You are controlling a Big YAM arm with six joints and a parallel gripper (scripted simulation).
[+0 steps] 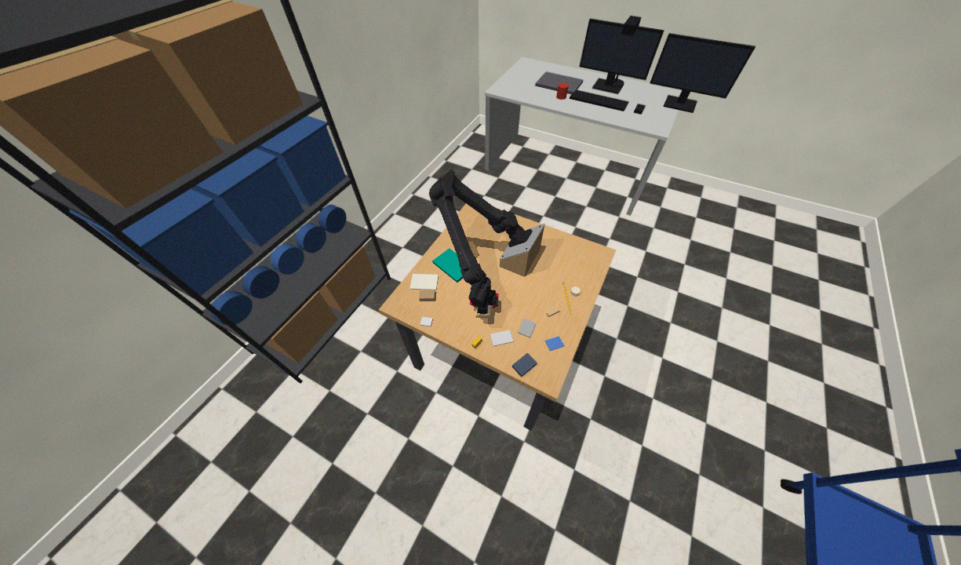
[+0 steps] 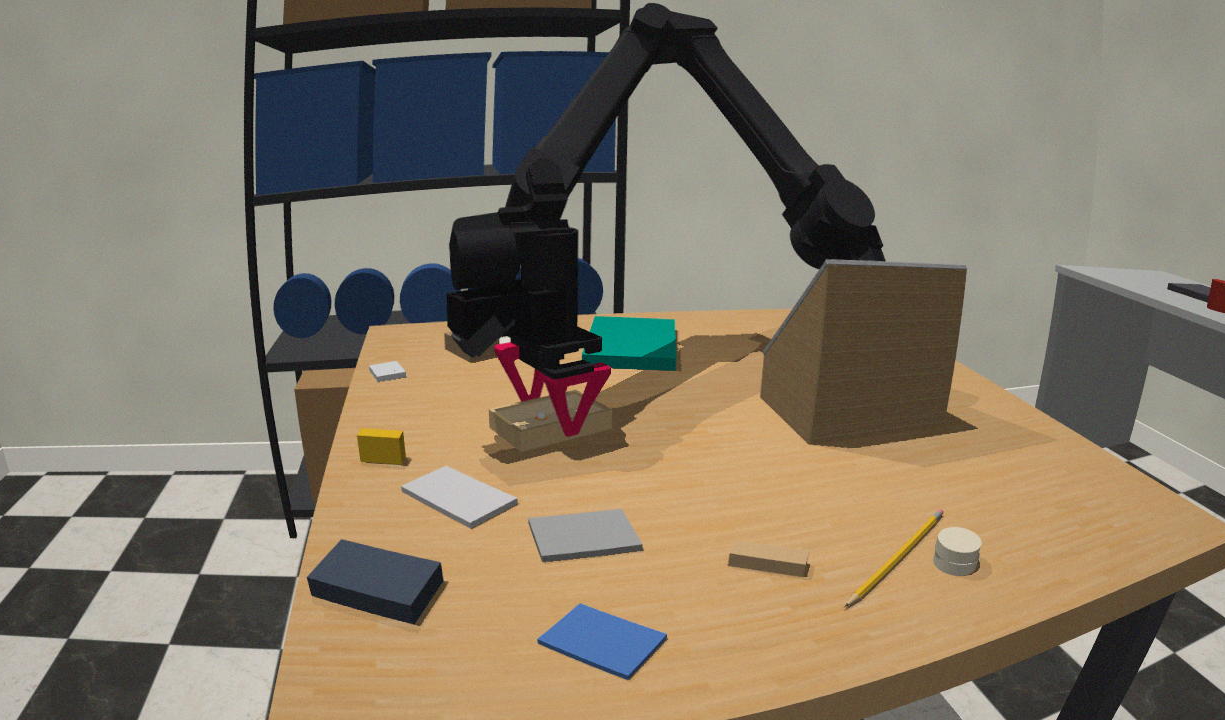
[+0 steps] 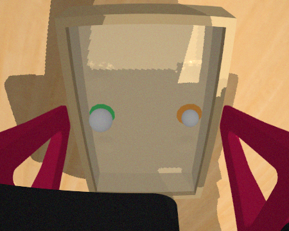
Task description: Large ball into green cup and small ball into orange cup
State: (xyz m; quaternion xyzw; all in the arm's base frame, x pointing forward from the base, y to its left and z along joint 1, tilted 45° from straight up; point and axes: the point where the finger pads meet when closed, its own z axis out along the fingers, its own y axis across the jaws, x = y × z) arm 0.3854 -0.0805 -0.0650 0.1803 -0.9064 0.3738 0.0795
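The wooden puzzle is 10 mm below my hand. From my hand the other things lie so: yellow block: 180 mm ahead, 60 mm to the left; grey plate: 10 mm ahead, 220 mm to the left, 10 mm below; small brown block: 70 mm ahead, 270 mm to the right.
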